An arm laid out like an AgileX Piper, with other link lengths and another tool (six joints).
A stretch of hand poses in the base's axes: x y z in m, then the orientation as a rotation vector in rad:
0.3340 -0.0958 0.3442 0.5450 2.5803 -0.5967
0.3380 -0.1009 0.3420 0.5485 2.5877 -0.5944
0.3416 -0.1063 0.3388 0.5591 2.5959 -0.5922
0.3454 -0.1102 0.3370 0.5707 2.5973 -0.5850
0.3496 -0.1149 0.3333 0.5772 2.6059 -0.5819
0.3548 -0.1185 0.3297 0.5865 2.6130 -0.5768
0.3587 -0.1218 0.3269 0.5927 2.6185 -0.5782
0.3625 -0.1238 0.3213 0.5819 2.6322 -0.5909
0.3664 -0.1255 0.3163 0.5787 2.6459 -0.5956
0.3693 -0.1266 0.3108 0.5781 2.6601 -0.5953
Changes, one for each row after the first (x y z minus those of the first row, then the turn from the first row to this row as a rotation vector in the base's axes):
0.0040 -0.0051 -0.0022 0.0045 0.0061 -0.0023
0.0076 -0.0105 -0.0054 0.0105 0.0131 -0.0097
0.0114 -0.0144 -0.0072 0.0177 0.0123 -0.0165
0.0156 -0.0191 -0.0109 0.0236 0.0194 -0.0208
0.0208 -0.0227 -0.0145 0.0308 0.0245 -0.0266
0.0247 -0.0260 -0.0173 0.0328 0.0302 -0.0314
0.0285 -0.0280 -0.0229 0.0270 0.0466 -0.0267
0.0324 -0.0297 -0.0279 0.0277 0.0607 -0.0259
0.0353 -0.0308 -0.0334 0.0322 0.0738 -0.0259

